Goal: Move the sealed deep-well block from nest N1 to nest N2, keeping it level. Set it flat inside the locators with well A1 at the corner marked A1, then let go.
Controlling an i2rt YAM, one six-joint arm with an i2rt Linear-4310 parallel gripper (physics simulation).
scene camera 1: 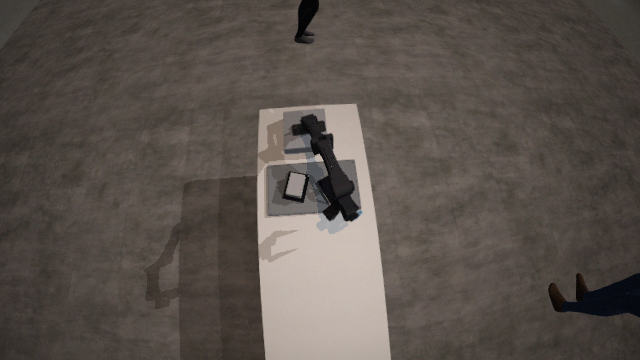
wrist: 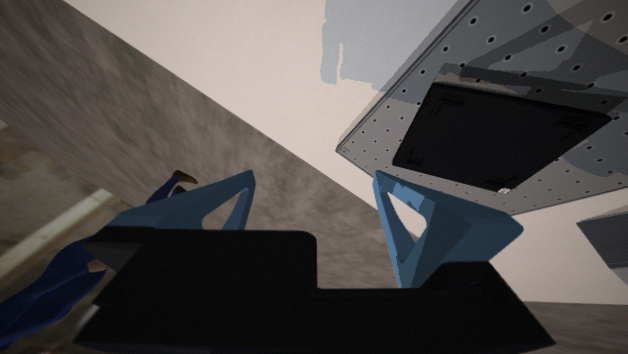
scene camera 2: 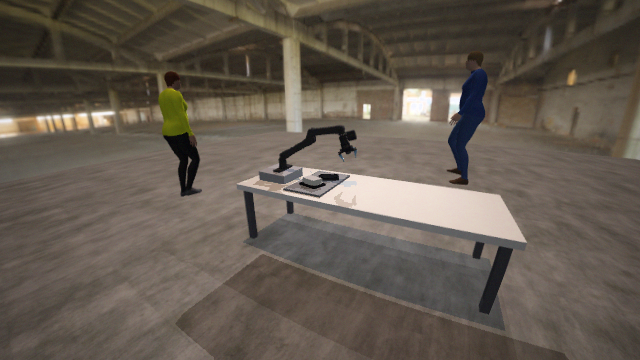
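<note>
The deep-well block has a pale top and sits in a black nest on the perforated grey plate. A second black nest lies on the same plate with no block on it; raised corner locators and a small white mark at one corner show in the wrist view. The arm partly covers this nest in scene camera 1. Nest labels and the A1 mark are not legible. My gripper is open and empty, high above the table, beyond the plate's edge.
The arm stands on a grey box at one end of the white table. A person in yellow and a person in blue stand on the floor away from the table.
</note>
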